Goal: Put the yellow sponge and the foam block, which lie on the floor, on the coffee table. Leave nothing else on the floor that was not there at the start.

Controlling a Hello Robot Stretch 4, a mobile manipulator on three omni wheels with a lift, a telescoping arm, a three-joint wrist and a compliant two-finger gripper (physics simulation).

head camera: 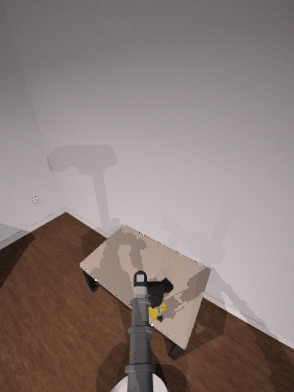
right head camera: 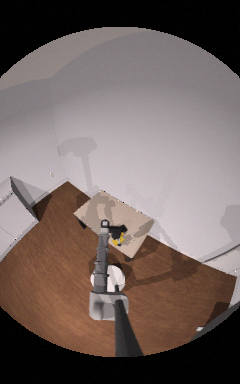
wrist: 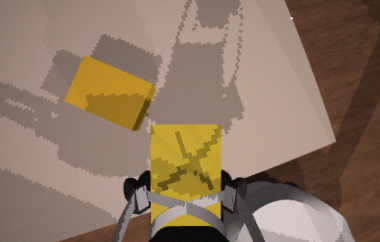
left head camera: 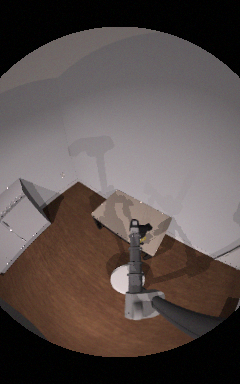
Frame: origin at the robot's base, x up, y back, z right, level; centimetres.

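Where they show: gripper, fingertip midpoint: (head camera: pixel 154 312) (right head camera: pixel 116 241) (wrist: pixel 184 184); robot's base at its link origin: (right head camera: pixel 108 278) (left head camera: pixel 126 278).
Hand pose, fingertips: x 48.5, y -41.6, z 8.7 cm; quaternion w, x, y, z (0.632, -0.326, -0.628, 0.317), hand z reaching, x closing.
Note:
Each offset is from my fingertips to the top centre of the thing. "spot": to the spot under its first point. Level surfaces: height alone.
The coffee table @(dx -6.3 cm) (head camera: pixel 192 315) (left head camera: pixel 160 225) (right head camera: pixel 142 225) (wrist: pixel 285 115) stands beneath my gripper. My gripper (head camera: pixel 158 311) (wrist: pixel 184 184) is shut on the yellow sponge @(dx +4.8, dy -0.8, dz +1.2 cm) (head camera: pixel 154 313) (wrist: pixel 185 150), a bright yellow rectangle pointing forward from the fingers. The sponge is above the table top, apart from its shadow, near the table's front edge. The foam block @(dx -1.8, dy -13.4, dz +3.0 cm) (wrist: pixel 107 92), orange-yellow, lies on the table top, ahead and to the left of the sponge in the wrist view. In the head camera view I cannot make out the foam block clearly beside the gripper and arm.
A wall (head camera: pixel 200 150) runs behind the table, with a room corner to its left. A pale cabinet @(spot: dx -4.0, dy +3.1, dz -168.1 cm) (left head camera: pixel 22 225) (right head camera: pixel 12 220) stands at the left. My white round base (left head camera: pixel 120 279) (right head camera: pixel 115 277) (wrist: pixel 295 217) is close to the table's front edge. Brown floor @(dx -51.3 cm) (head camera: pixel 60 310) stretches left of the table.

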